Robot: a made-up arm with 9 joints.
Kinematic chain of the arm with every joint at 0, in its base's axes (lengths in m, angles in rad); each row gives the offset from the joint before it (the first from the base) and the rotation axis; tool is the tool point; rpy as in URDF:
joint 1: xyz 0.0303 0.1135 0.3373 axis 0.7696 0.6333 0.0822
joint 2: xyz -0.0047 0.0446 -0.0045 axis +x
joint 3: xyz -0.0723 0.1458 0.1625 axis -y
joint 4: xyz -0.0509 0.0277 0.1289 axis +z
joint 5: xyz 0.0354 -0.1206 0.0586 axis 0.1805 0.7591 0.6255
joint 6: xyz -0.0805 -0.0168 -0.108 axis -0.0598 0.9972 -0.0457
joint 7: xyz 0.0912 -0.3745 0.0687 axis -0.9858 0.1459 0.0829
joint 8: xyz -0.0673 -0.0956 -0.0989 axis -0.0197 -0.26 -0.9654
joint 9: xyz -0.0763 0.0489 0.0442 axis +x
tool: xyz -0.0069 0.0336 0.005 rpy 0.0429 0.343 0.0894
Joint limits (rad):
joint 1: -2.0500..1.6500
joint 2: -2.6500..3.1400
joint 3: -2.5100..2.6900
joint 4: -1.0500..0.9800
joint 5: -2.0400..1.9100
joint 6: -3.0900..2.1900
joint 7: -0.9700..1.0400
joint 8: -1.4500..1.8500
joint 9: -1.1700..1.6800
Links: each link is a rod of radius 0.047 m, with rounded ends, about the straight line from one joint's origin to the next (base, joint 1, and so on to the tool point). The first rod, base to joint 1, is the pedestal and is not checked.
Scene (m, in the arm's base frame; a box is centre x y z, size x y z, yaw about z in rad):
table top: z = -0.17
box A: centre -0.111 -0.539 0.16 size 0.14 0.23 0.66 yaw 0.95
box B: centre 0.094 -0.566 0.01 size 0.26 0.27 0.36 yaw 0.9
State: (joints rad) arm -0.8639 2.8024 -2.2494 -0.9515 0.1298 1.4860 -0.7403 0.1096 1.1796
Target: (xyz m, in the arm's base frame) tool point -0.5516 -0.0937 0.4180
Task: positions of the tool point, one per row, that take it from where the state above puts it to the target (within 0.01 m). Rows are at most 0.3 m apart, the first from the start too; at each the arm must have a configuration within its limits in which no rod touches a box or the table.
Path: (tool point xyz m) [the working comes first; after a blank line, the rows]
Joints at the target: -1.8733 1.2768 -0.7135 -1.0500 -0.0459 1.5261 -0.9143 0.5093 1.0183
Straight joint move there: touches box A.

1: 0.4580 -0.2504 0.3571
2: 0.3215 -0.3349 0.5360
3: 0.1230 -0.3309 0.6950
4: -0.1093 -0.2446 0.7791
5: -0.3126 -0.2019 0.7238
6: -0.4695 -0.1420 0.5960
7: -0.5516 -0.0937 0.4180

